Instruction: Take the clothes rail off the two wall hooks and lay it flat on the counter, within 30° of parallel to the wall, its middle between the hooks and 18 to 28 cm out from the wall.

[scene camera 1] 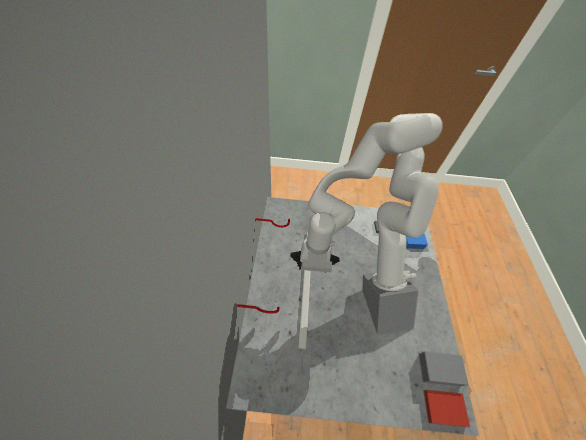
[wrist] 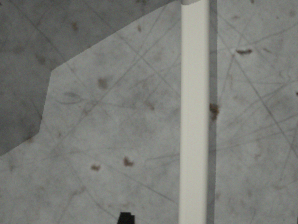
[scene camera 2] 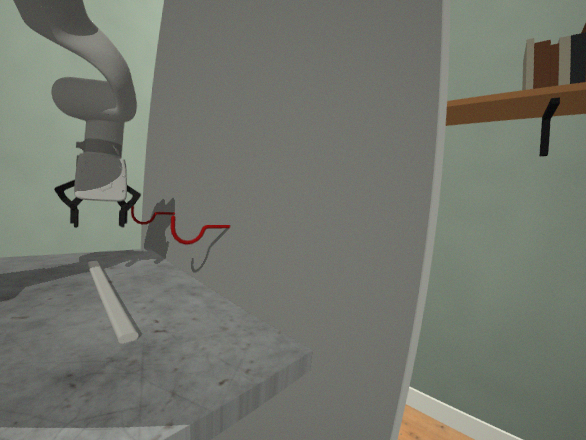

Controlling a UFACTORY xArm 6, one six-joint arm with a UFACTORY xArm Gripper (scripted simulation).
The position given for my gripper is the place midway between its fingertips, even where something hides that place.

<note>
In view: my gripper (scene camera 2: 99,226), a clothes rail (scene camera 2: 125,332) and a grey box (scene camera 1: 439,368).
The wrist view misses the grey box: it is out of frame. Scene camera 2 does not show the grey box: it is out of frame.
</note>
